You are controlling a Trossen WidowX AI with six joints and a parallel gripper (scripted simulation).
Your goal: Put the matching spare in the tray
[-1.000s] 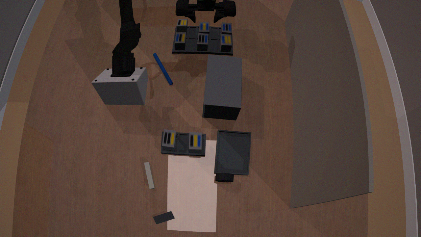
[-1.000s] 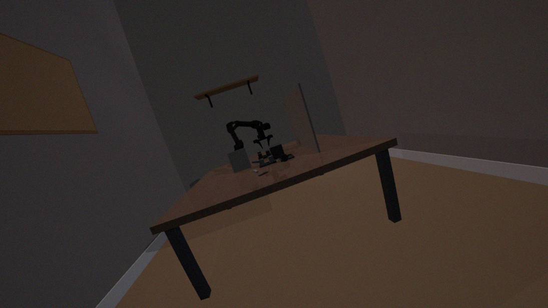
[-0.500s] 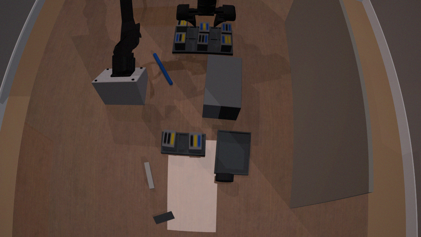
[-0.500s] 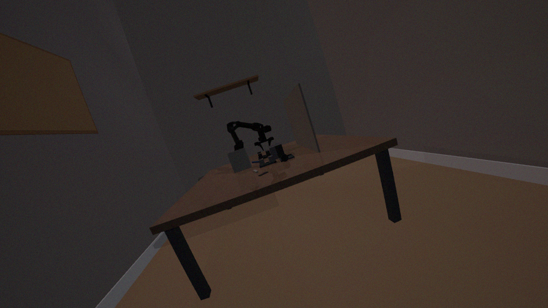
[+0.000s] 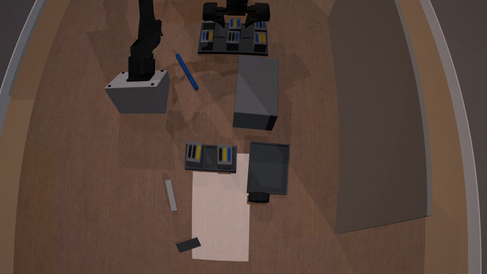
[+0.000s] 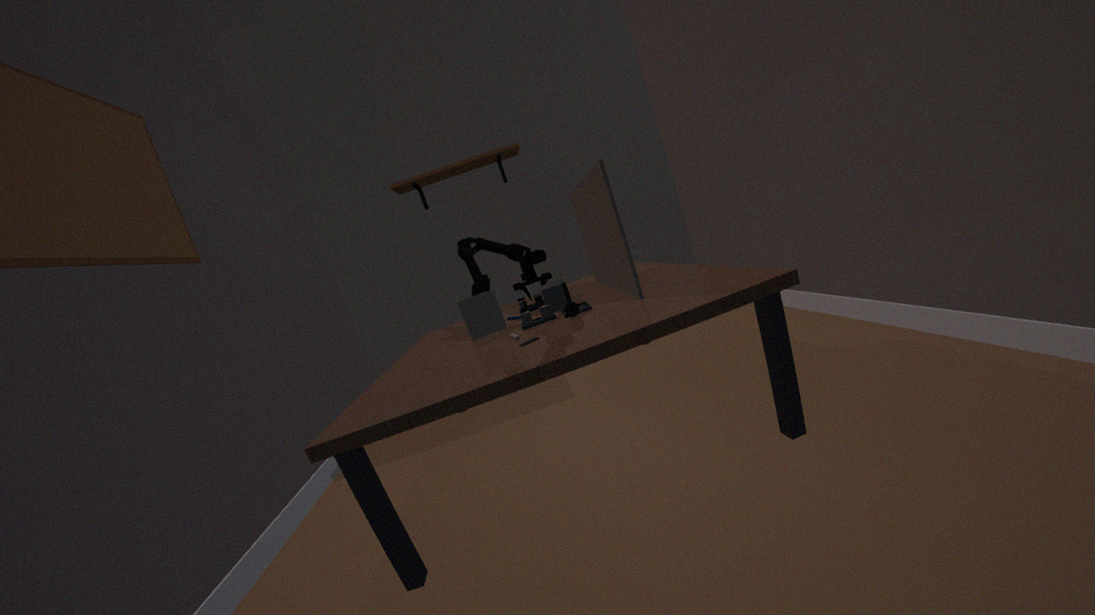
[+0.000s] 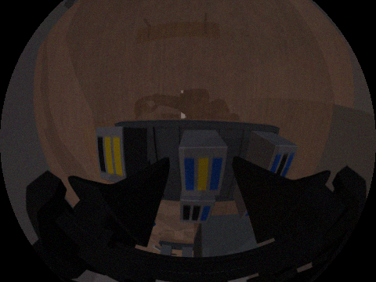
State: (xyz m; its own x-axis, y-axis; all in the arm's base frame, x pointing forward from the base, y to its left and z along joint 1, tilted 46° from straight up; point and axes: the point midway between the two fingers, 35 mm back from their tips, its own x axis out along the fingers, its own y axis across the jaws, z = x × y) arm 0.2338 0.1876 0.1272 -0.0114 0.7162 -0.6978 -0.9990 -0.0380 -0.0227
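Now: gripper tip 1 cm below the grey spare. Round my gripper tip: tall grey box 6 cm ahead, 22 cm to the right, 2 cm above; small rack 4 cm behind, 39 cm to the right, 3 cm below; blue pen 13 cm behind, 15 cm to the right, 3 cm below.
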